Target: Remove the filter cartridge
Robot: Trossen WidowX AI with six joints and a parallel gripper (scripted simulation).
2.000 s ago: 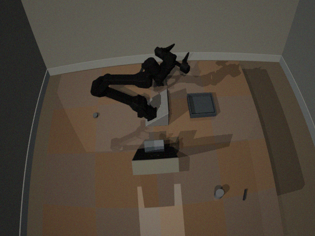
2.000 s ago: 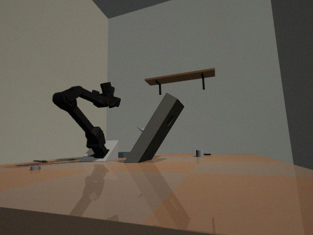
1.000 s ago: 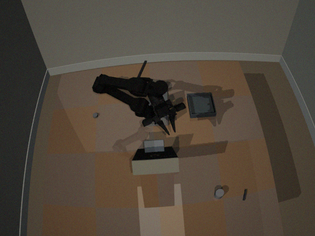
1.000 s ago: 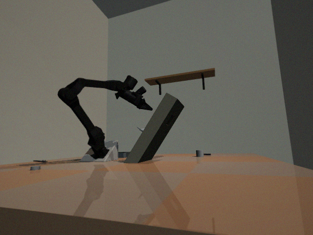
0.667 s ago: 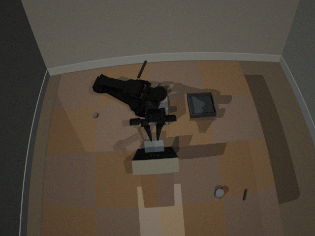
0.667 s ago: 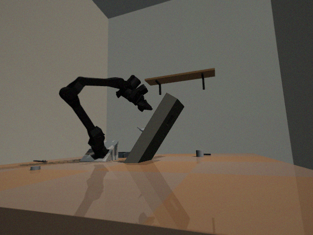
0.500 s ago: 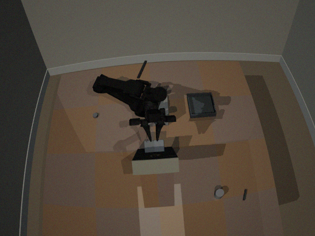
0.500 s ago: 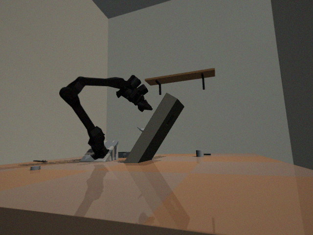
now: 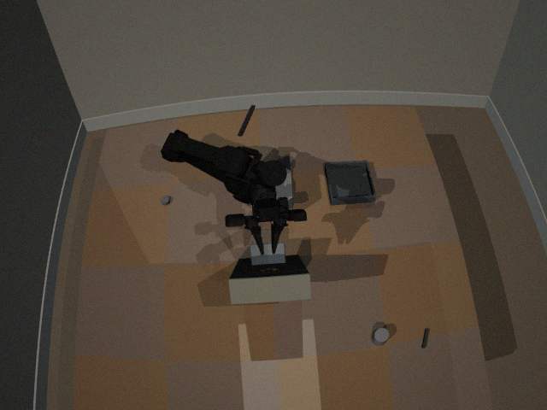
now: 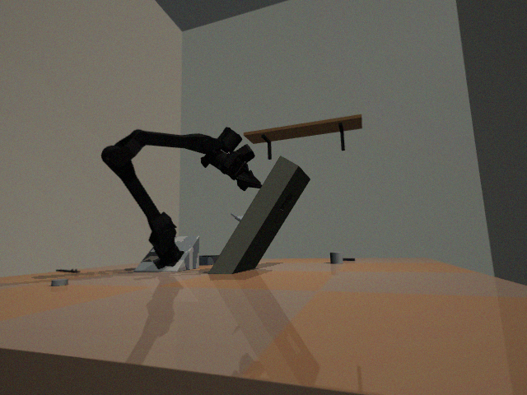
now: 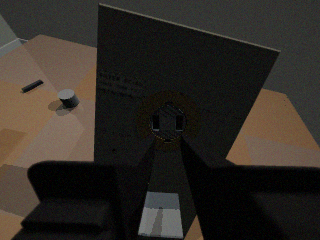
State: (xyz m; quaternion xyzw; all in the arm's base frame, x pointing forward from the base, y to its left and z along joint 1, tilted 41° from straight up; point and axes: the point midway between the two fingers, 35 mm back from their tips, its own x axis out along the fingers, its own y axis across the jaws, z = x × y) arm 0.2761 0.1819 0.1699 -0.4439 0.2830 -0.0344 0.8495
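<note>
Now: gripper tip 5 cm short of the round filter cartridge and 3 cm above it. Also, from my gripper tip: dark tray: 40 cm behind, 25 cm to the left, 24 cm below; service panel: 11 cm below.
</note>
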